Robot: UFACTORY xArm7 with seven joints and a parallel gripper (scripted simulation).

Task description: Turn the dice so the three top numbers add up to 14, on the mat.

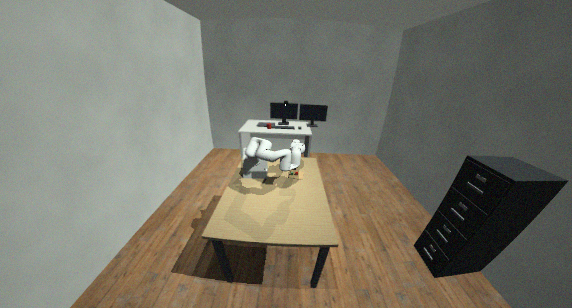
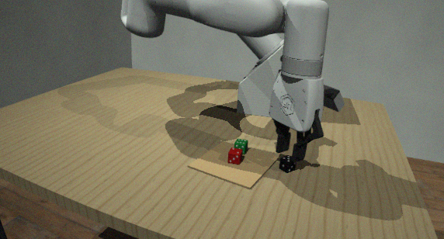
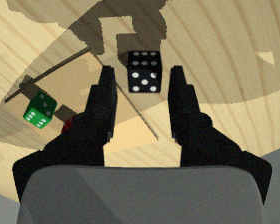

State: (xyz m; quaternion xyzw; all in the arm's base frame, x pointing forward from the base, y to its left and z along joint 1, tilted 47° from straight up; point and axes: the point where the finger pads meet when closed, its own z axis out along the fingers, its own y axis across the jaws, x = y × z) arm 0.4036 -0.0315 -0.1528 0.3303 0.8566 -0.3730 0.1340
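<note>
The black die lies 4 cm below my hand. Also, from my hand: red die (1 cm ahead, 11 cm to the right, 3 cm below); then green die (4 cm behind, 11 cm to the right, 3 cm below); then tan mat (1 cm ahead, 11 cm to the right, 5 cm below).
</note>
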